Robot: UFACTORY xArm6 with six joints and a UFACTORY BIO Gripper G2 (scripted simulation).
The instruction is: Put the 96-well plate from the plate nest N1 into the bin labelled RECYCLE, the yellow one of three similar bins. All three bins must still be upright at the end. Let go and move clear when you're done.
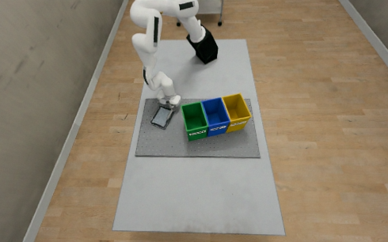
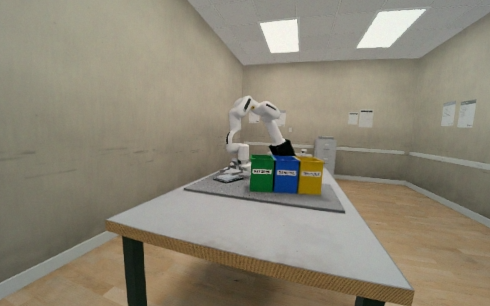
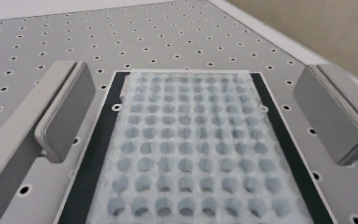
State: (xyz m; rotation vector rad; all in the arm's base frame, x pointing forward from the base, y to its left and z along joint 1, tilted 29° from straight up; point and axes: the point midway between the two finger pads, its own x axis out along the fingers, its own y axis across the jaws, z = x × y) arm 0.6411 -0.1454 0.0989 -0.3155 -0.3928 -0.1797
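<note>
My hand is 30 mm above the clear 96-well plate. Also, from my hand: black plate nest N1 (40 mm below); then blue bin (360 mm to the left, 40 mm above); then green bin (240 mm to the left, 50 mm ahead, 40 mm above).
</note>
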